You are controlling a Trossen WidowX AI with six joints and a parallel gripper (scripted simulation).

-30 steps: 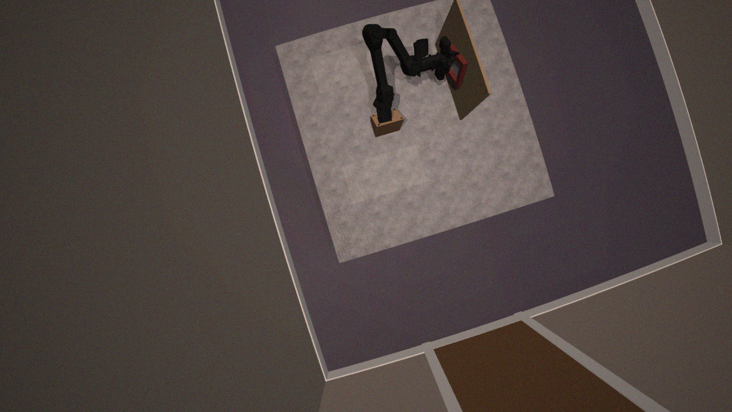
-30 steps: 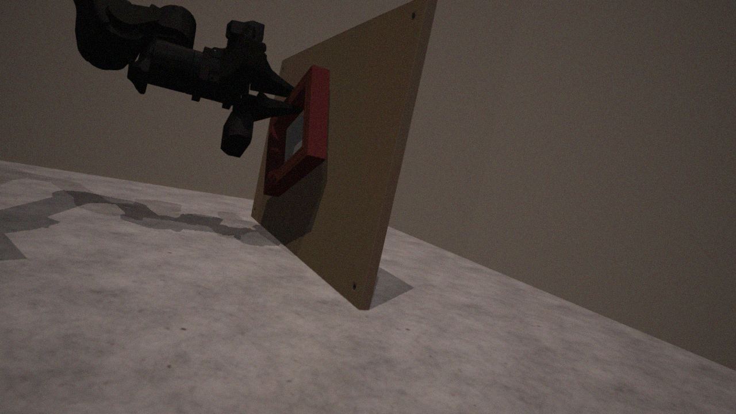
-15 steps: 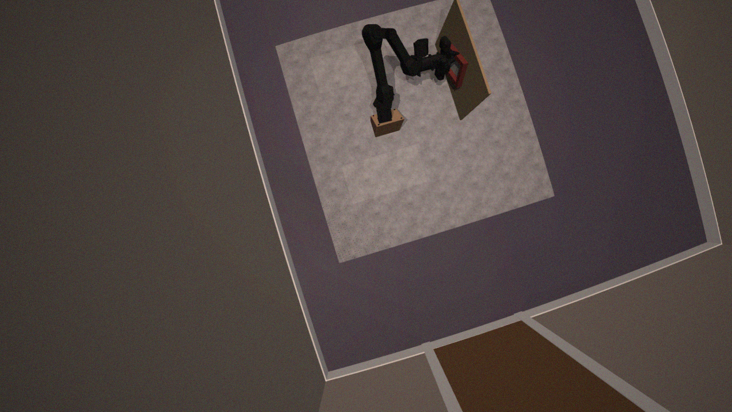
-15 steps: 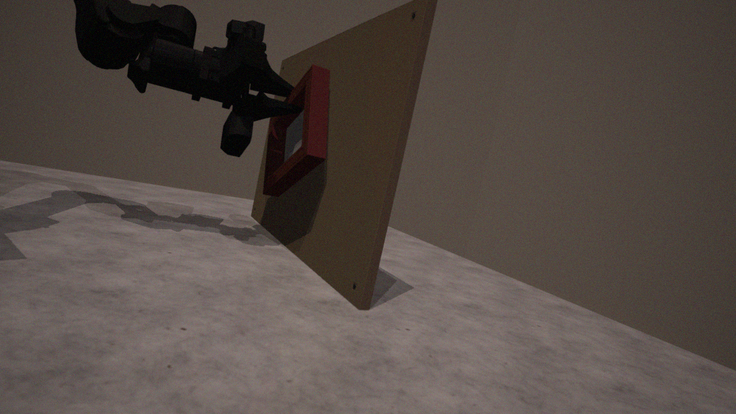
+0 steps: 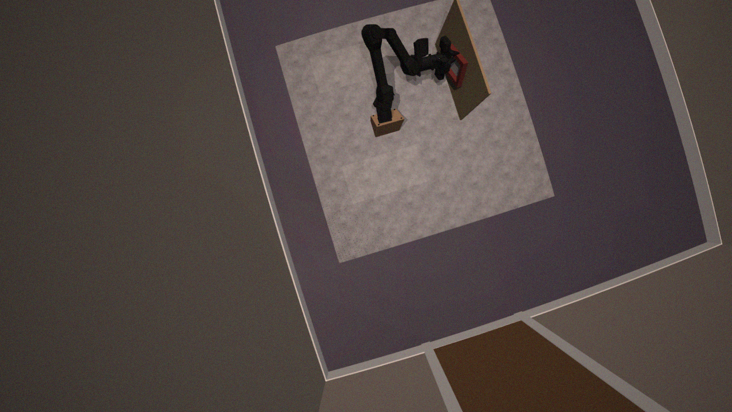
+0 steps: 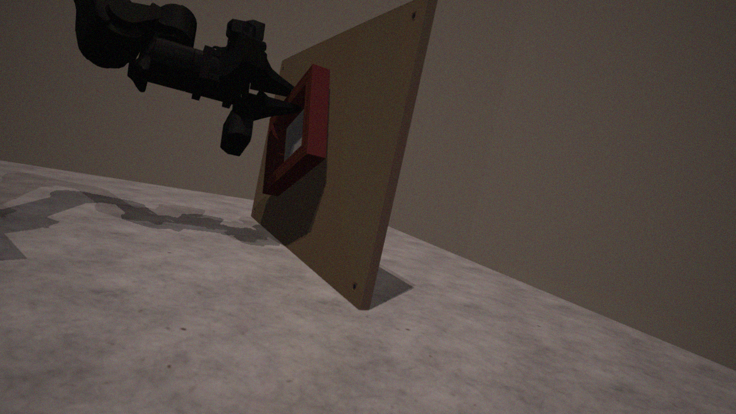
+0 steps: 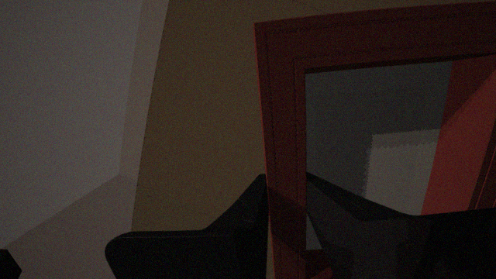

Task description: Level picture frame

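Now: gripper tip 2 cm to the left of the red picture frame and 5 cm above it. The rest, counted from my gripper tip: tan wall board (2 cm ahead, 2 cm to the right, 6 cm below).
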